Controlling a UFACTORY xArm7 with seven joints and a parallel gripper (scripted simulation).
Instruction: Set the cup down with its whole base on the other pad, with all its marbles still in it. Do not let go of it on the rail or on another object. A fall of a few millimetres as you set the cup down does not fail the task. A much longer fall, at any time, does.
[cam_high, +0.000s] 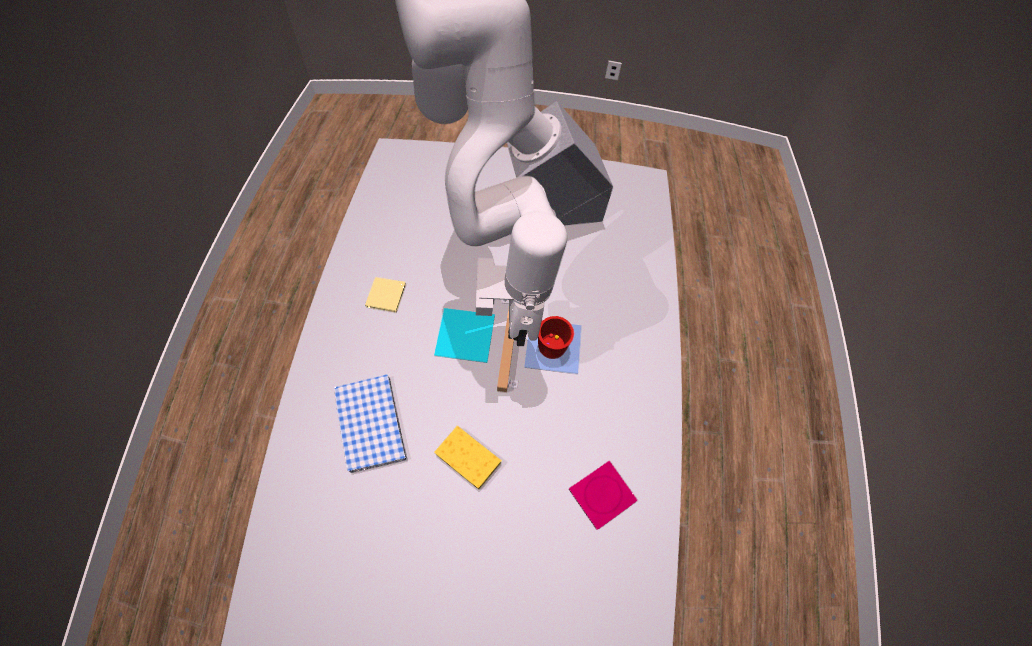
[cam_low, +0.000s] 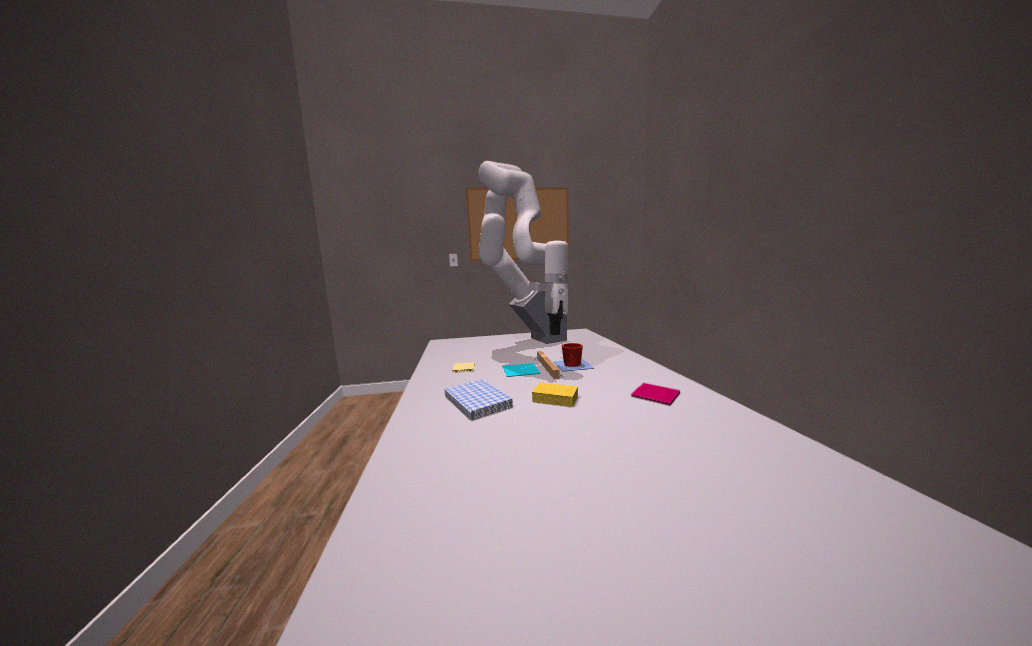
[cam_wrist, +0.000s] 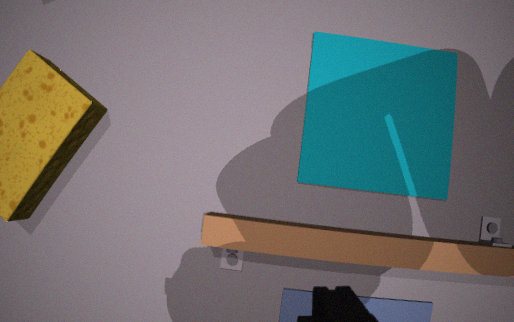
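My hand is 13 cm above the red cup, 8 cm to the right of it and 3 cm past it. From my hand the other things lie so: wooden rail (14 cm below, 5 cm behind, 1 cm to the right); then cyan pad (16 cm below, 10 cm to the right, 7 cm behind); then light blue pad (16 cm below, 9 cm to the left, 3 cm behind).
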